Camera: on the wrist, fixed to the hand. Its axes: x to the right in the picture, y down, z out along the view.
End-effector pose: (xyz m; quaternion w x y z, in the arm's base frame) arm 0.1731 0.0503 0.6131 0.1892 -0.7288 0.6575 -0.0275
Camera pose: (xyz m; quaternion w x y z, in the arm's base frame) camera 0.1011 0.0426 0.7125 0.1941 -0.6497 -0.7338 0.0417
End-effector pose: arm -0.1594 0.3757 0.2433 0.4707 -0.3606 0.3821 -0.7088
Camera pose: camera -0.2378 0.4105 0.1552 0.5356 0.5898 0.4881 0.3563
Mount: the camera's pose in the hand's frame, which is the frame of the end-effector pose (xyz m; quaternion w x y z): -0.0229 0.0377 -0.1148 0.0266 0.0113 -0.3147 -0.9488
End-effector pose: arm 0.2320 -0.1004 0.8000 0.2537 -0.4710 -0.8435 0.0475
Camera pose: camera 0.3251 -0.1166 0.8787 0.2083 -0.8056 0.5486 0.0817
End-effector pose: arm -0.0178 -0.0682 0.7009 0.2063 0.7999 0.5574 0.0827
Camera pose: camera -0.0354 -0.0732 0.8225 0.2503 -0.4792 0.7098 -0.4516
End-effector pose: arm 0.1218 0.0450 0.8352 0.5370 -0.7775 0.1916 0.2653
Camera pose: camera 0.1056 -0.0754 0.8541 0.3351 -0.1129 -0.8986 -0.2599
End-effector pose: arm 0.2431 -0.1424 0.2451 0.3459 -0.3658 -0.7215 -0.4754
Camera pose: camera 0.3041 -0.2442 0.2775 0.6647 -0.5291 0.4805 0.2176
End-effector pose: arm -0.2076 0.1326 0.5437 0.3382 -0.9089 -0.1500 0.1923
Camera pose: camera -0.1706 0.0320 0.6041 0.1545 0.1825 -0.9706 -0.0280
